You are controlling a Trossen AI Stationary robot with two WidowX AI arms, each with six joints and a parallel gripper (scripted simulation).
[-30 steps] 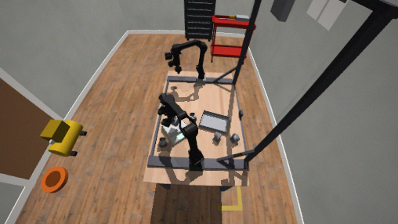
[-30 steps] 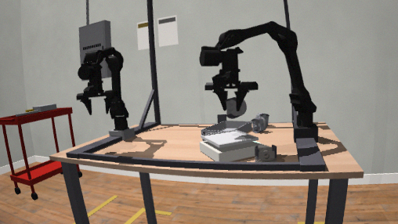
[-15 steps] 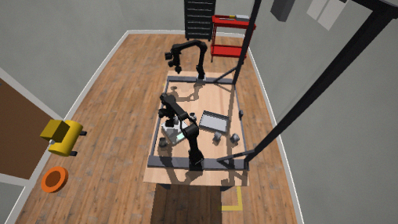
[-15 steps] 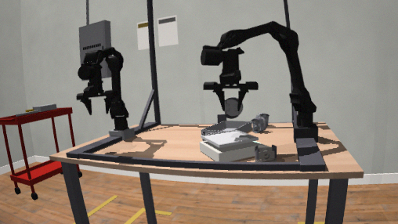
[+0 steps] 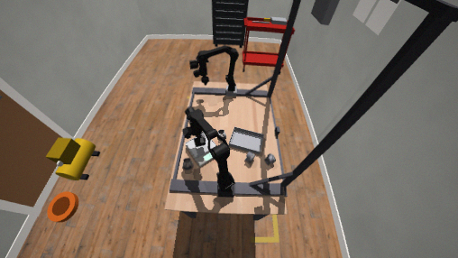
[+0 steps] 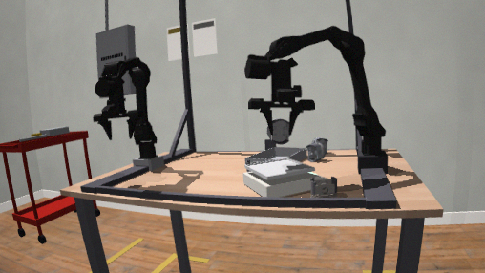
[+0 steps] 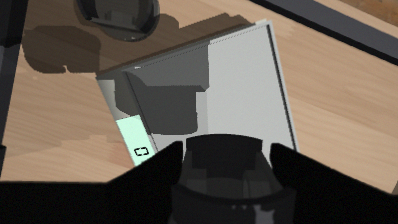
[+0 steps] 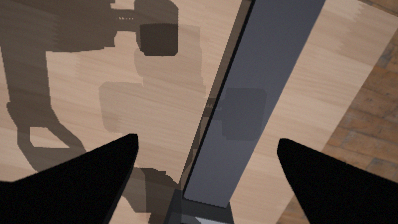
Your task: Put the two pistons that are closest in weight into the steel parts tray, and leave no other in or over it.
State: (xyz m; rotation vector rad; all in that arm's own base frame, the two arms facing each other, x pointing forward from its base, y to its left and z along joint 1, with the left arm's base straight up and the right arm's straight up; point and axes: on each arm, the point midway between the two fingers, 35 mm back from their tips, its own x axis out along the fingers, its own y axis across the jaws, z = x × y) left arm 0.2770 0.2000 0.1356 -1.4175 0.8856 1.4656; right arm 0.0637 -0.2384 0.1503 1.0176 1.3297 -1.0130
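Right now my left hand is 1 cm past the scale plate, 2 cm to the left of it and 14 cm above it. Also, from my left hand: steel parts tray: 34 cm behind, 10 cm to the right, 18 cm below; white scale: 1 cm behind, 1 cm to the right, 16 cm below.
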